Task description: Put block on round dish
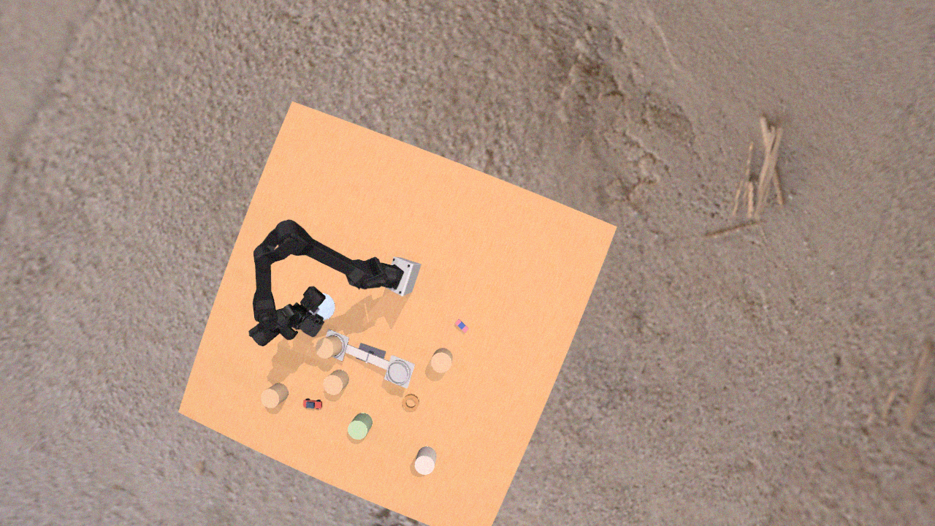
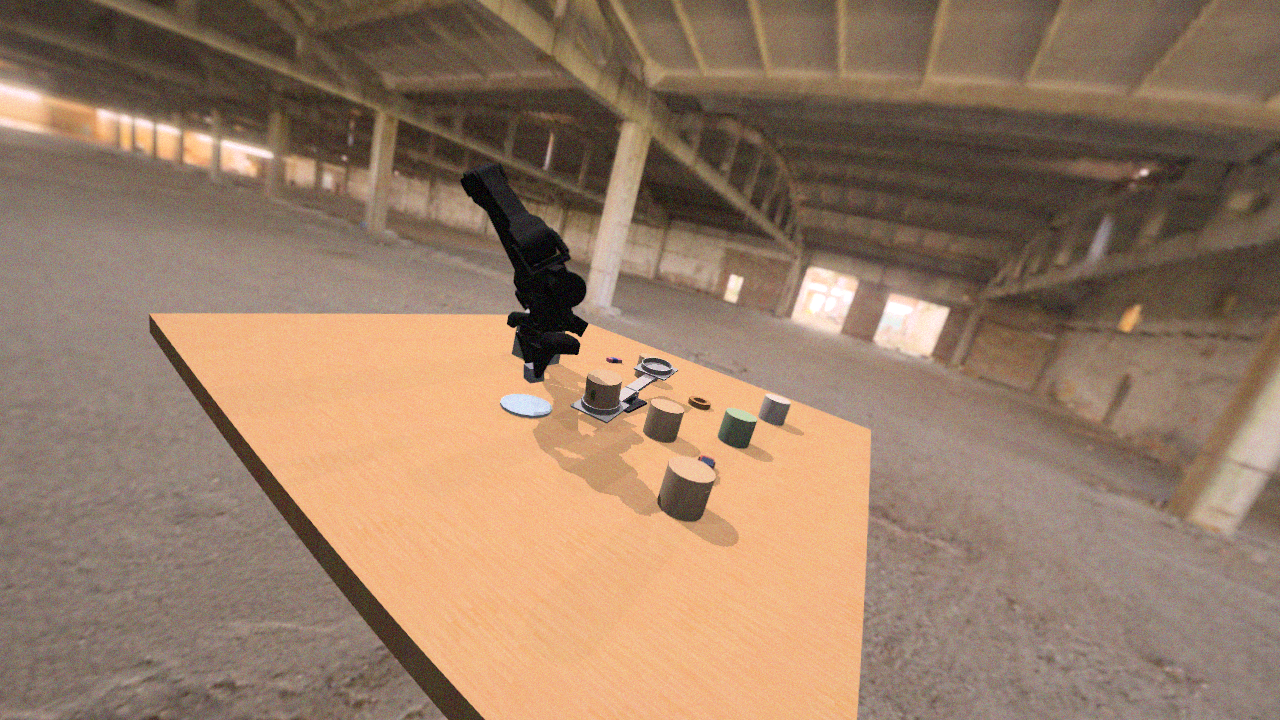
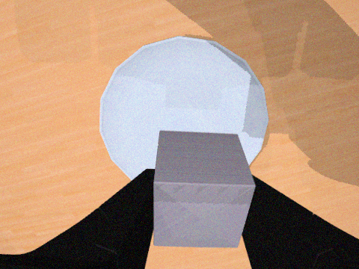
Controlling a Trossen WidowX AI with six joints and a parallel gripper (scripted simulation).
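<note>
The pale blue round dish is 7 cm below my gripper tip. Round my gripper tip: balance: 24 cm to the left, 8 cm ahead, 3 cm below; then red toy car: 34 cm ahead, 12 cm to the left, 6 cm below; then brown ring: 44 cm to the left, 17 cm ahead, 6 cm below.
</note>
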